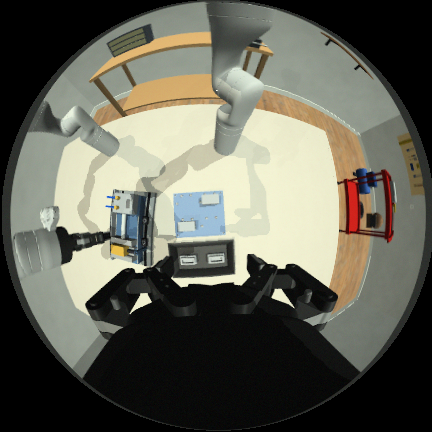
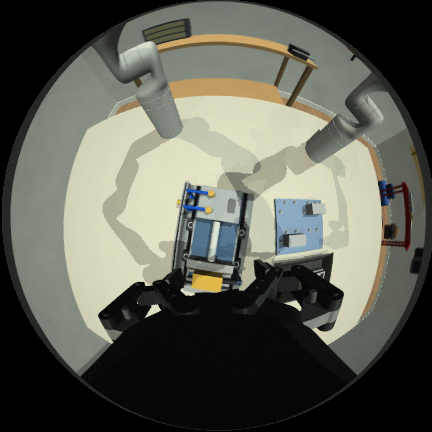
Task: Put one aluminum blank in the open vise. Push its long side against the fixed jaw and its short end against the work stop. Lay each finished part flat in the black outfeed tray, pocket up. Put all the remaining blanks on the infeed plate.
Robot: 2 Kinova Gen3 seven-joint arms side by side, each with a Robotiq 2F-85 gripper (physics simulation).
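Places are measured from the left arm's base along level axes (x back, y down, z right), in millimetres.
Where they show: left gripper, between the fingertips: (image 1: 209,263); right gripper, between the fingertips: (image 1: 98,236) (image 2: 217,272); left arm's base, origin of its link: (image 1: 224,145) (image 2: 313,152); right arm's base, origin of its link: (image 1: 112,148) (image 2: 170,128).
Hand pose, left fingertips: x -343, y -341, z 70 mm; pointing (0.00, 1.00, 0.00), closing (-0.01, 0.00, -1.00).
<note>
Each offset is from my left fingertips to the centre of the thing. "spot": to the spot under its first point.
The vise @(dx +11, dy +291, dz +320 mm) (image 1: 129,201) (image 2: 222,202) has a silver rod and a yellow block @(dx -58, dy +243, dz +326 mm) (image 1: 119,249) (image 2: 207,281) at its front; I cannot make out a blank in it. Two aluminum blanks, one at the back right (image 1: 210,199) (image 2: 315,209) and one at the front left (image 1: 187,226) (image 2: 294,240), lie on the blue infeed plate @(dx +58, dy +337, dz +38 mm) (image 1: 200,211) (image 2: 297,217). Two pocketed parts @(spot: dx -114, dy +308, dz +81 mm) (image 1: 188,260) @(spot: dx -110, dy +308, dz -23 mm) (image 1: 216,258) lie pocket up in the black outfeed tray (image 1: 201,272) (image 2: 327,267). My left gripper (image 1: 209,263) is open above the tray's front. My right gripper (image 2: 217,272) (image 1: 98,236) is open above the vise's front.
The outfeed tray stands in front of the infeed plate, with the vise to their left. Both arm bases (image 1: 227,135) (image 2: 167,120) stand behind them. A wooden bench (image 1: 170,87) (image 2: 220,40) is at the back, and a red cart (image 1: 352,206) (image 2: 408,215) at the right.
</note>
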